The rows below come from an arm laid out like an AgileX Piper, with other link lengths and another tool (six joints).
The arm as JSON. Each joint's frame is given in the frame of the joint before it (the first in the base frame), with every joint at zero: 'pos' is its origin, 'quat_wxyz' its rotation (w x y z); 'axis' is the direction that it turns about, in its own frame. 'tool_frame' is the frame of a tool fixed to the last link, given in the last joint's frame.
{
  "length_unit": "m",
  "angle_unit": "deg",
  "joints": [
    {
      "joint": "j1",
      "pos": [
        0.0,
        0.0,
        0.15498
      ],
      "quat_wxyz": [
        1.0,
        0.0,
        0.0,
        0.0
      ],
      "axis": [
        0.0,
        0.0,
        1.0
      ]
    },
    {
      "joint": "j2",
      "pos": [
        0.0,
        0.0,
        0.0
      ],
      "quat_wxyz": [
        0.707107,
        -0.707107,
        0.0,
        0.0
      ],
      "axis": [
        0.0,
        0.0,
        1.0
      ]
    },
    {
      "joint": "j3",
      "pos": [
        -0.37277,
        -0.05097,
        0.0
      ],
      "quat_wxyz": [
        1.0,
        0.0,
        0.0,
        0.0
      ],
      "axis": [
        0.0,
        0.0,
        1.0
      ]
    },
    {
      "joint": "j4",
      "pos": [
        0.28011,
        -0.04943,
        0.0
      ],
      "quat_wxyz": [
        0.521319,
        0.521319,
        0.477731,
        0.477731
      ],
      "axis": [
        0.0,
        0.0,
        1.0
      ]
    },
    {
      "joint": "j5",
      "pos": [
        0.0,
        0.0,
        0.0
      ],
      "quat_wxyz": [
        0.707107,
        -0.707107,
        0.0,
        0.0
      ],
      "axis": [
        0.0,
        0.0,
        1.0
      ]
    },
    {
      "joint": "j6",
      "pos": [
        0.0,
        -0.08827,
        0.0
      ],
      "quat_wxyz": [
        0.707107,
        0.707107,
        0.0,
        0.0
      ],
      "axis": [
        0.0,
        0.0,
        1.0
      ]
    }
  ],
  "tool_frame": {
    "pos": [
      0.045,
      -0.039,
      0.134
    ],
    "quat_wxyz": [
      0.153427,
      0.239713,
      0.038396,
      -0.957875
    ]
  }
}
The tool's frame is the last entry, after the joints.
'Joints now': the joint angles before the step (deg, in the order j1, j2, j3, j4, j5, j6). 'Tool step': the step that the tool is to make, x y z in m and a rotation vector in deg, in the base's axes. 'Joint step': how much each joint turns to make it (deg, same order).
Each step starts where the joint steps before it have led.
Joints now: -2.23, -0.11, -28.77, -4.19, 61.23, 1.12
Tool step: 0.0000, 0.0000, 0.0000, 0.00, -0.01, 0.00
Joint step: 0.00, -0.01, 0.00, 0.00, 0.00, 0.00
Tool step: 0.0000, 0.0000, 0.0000, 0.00, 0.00, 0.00
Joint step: 0.00, 0.00, 0.00, 0.00, 0.00, 0.00
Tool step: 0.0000, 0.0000, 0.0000, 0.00, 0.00, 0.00
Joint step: 0.00, 0.00, 0.00, 0.00, 0.00, 0.00
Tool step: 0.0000, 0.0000, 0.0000, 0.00, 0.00, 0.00
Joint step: 0.00, 0.00, 0.00, 0.00, 0.00, 0.00
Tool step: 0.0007, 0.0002, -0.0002, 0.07, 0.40, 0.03
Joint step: 0.00, 0.41, 0.00, 0.06, -0.01, 0.01
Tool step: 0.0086, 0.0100, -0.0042, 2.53, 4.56, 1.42
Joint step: -0.02, 4.66, -0.01, 2.76, 0.01, -0.02
